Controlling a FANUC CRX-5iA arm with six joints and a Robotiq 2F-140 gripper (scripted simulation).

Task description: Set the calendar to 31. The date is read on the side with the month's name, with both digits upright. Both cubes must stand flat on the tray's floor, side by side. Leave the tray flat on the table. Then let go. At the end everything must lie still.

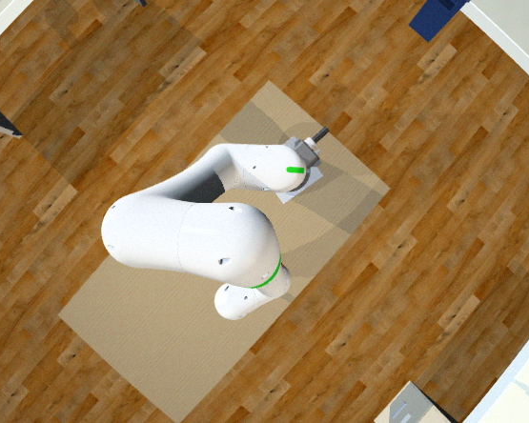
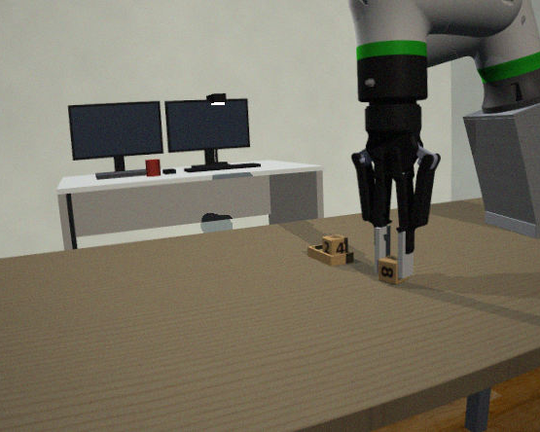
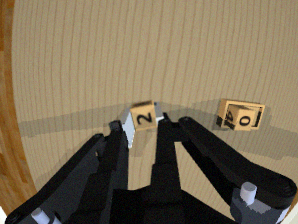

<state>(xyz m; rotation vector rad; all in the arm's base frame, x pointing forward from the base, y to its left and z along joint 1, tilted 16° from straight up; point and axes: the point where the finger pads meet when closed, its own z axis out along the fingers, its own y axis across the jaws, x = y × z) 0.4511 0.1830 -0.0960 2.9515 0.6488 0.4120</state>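
Now: hand 3 cm above the wooden number cube. From my hand the other things lie so: small wooden tray: 16 cm to the right, 4 cm below, 3 cm ahead.
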